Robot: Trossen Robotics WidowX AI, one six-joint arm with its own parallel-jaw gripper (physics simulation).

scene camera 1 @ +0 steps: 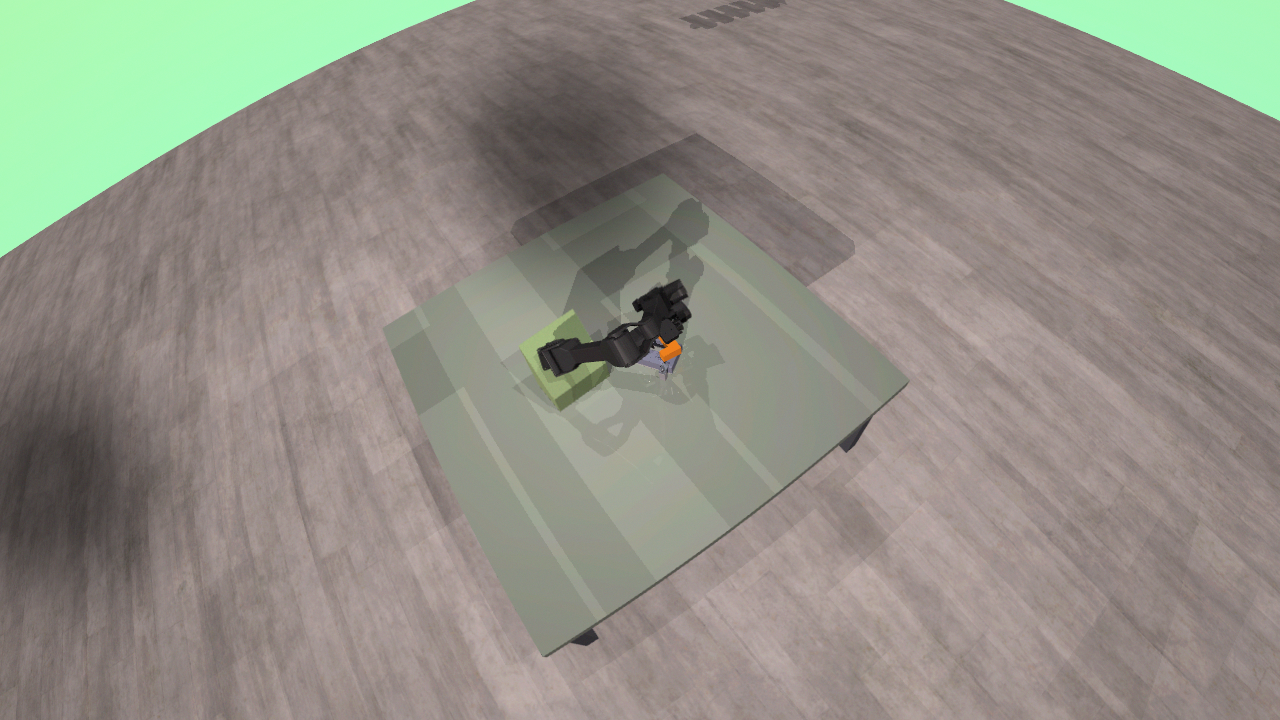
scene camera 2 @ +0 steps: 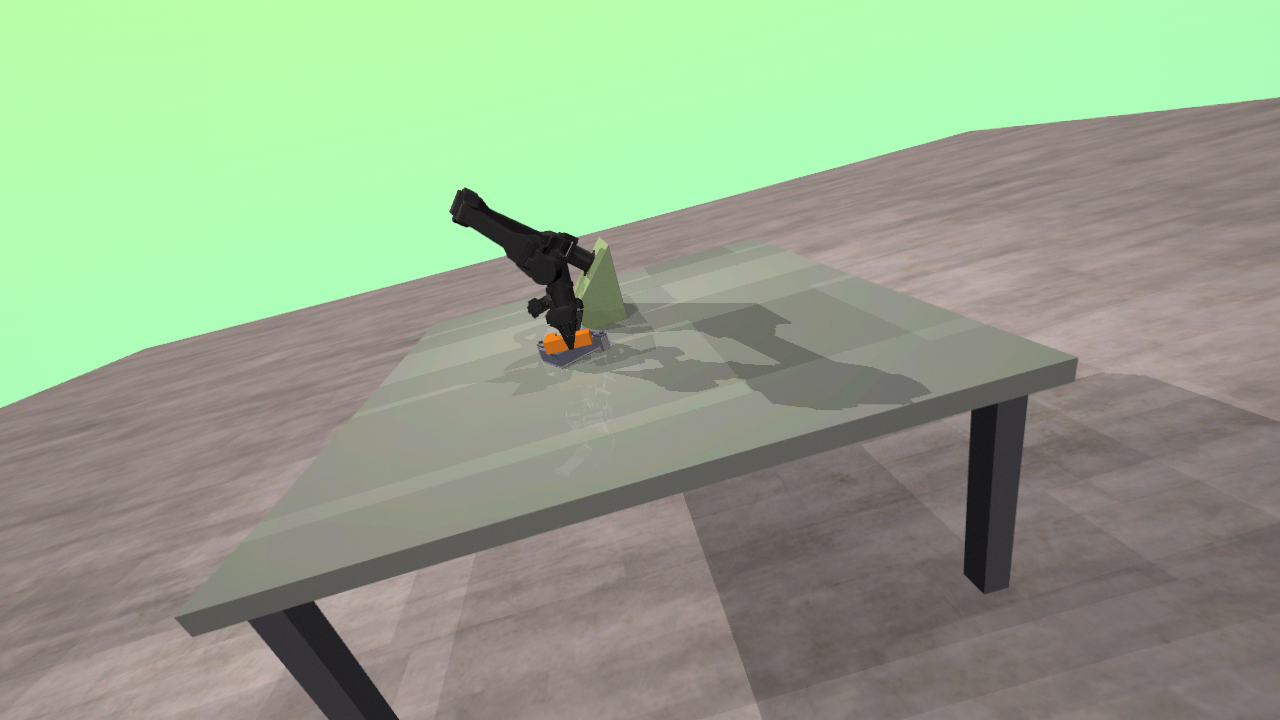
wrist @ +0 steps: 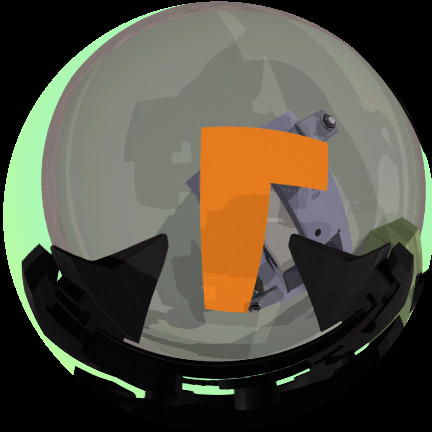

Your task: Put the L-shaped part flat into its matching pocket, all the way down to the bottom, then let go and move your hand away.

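Pixels of known places: gripper, fingertip midpoint: [scene camera 2: 574, 345] [wrist: 231, 241]; arm's base, link origin: [scene camera 1: 550, 356] [scene camera 2: 589, 263].
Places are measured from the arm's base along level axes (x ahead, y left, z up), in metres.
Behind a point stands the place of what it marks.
Note:
The orange L-shaped part [scene camera 1: 670, 351] @[x 0.319, y -0.111, z -0.089 m] [scene camera 2: 556, 344] @[x 0.352, y -0.087, z -0.100 m] [wrist: 232, 160] @[x 0.338, y -0.101, z -0.089 m] lies across the top of a grey-blue fixture [scene camera 2: 565, 360] @[x 0.360, y -0.077, z -0.141 m] [wrist: 336, 200] @[x 0.259, y -0.085, z -0.119 m], standing above its rim. In the wrist view its arms are at an angle to the fixture's edges, and it covers much of the fixture. The matching pocket cannot be made out; whether any of the part is inside it is hidden. My gripper [scene camera 2: 570, 343] @[x 0.338, y -0.050, z -0.116 m] [wrist: 231, 241] @[x 0.338, y -0.050, z -0.116 m] is open and low over the part. In the wrist view one finger is on each side of the part's long arm, with a gap on both sides.
The fixture has raised corner blocks with bolts [wrist: 329, 121] @[x 0.274, y -0.141, z -0.108 m] [wrist: 254, 308] @[x 0.311, y 0.014, z -0.108 m]. A green wedge-shaped block [scene camera 1: 572, 392] @[x 0.011, y -0.073, z -0.107 m] [scene camera 2: 606, 300] @[x 0.124, y 0.031, z -0.087 m] [wrist: 392, 237] @[x 0.107, y -0.055, z -0.113 m] stands near the fixture, under the arm's base. All stand on a grey-green table [scene camera 1: 680, 501] @[x 0.123, y -0.501, z -0.155 m] [scene camera 2: 429, 447] @[x 0.608, y -0.324, z -0.155 m].

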